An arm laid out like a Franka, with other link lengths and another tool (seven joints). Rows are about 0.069 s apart.
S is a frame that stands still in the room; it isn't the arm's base.
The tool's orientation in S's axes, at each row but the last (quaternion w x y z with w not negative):
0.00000 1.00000 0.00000 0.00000
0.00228 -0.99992 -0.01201 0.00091
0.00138 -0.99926 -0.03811 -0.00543
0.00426 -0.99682 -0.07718 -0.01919
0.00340 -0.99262 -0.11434 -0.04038
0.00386 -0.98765 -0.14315 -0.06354
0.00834 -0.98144 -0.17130 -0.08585
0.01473 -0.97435 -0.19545 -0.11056
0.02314 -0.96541 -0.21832 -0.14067
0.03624 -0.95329 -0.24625 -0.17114
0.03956 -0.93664 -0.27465 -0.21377
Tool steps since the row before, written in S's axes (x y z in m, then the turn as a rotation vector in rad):
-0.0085 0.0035 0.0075 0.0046 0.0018 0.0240
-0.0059 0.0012 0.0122 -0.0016 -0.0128 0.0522
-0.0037 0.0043 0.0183 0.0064 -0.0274 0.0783
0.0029 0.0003 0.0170 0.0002 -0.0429 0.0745
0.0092 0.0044 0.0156 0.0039 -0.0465 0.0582
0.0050 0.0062 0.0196 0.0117 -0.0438 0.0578
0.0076 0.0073 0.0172 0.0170 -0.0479 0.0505
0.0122 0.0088 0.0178 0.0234 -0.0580 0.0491
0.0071 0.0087 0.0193 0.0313 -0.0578 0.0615
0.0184 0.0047 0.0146 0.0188 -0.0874 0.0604
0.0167 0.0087 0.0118 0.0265 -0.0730 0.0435
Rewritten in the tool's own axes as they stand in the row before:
-0.0085 -0.0035 -0.0075 0.0046 -0.0018 -0.0240
-0.0059 -0.0014 -0.0122 -0.0020 0.0125 -0.0523
-0.0032 -0.0046 -0.0183 0.0052 0.0276 -0.0783
0.0036 0.0001 -0.0169 -0.0035 0.0420 -0.0749
0.0112 -0.0022 -0.0147 -0.0020 0.0463 -0.0584
0.0090 -0.0043 -0.0187 0.0061 0.0459 -0.0570
0.0124 -0.0041 -0.0154 0.0084 0.0515 -0.0491
0.0182 -0.0032 -0.0142 0.0100 0.0632 -0.0471
0.0152 -0.0045 -0.0157 0.0204 0.0667 -0.0569
0.0223 0.0050 -0.0073 -0.0037 0.0865 -0.0643
0.0220 0.0020 -0.0027 0.0021 0.0777 -0.0433

